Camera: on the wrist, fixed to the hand. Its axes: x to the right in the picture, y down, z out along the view.
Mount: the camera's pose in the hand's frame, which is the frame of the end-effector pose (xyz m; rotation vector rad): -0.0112 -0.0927 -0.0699 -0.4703 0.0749 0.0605
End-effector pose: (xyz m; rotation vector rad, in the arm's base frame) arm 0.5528 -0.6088 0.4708 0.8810 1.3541 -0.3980
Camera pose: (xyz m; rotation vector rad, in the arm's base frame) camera 0.4377 -0.6182 0.4544 0.5463 1.4076 0.0067
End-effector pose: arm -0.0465 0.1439 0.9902 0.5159 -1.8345 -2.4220
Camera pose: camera -0.0010 0.1089 0.8887 0.4894 -1.1699 -2.6235
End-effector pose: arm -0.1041 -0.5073 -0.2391 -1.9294 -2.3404 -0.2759
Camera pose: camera -0.1956 -0.5490 -0.1800 1.9424 2.1179 0.8688
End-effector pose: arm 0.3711 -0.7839 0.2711 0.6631 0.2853 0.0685
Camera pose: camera 0.3380 -0.8169 0.1642 0.2019 0.3077 0.2118
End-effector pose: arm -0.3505 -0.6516 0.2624 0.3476 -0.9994 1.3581
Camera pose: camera -0.2372 -0.6301 0.2447 -0.0868 -1.2350 1.1367
